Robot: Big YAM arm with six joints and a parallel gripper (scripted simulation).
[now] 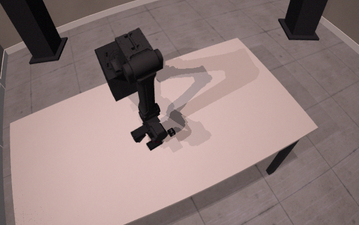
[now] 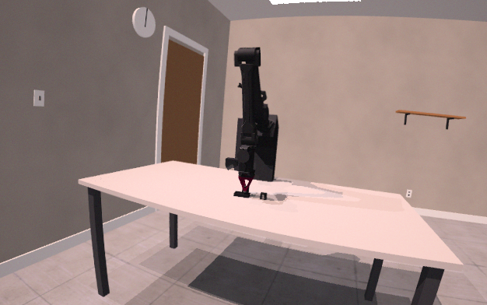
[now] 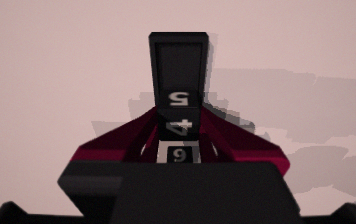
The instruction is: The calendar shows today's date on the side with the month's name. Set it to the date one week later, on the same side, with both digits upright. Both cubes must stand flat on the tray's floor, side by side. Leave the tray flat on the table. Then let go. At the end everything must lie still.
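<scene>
My hand is right at the black calendar block. Round my hand: black tray (30 mm below, 10 mm to the right, 10 mm ahead).
</scene>
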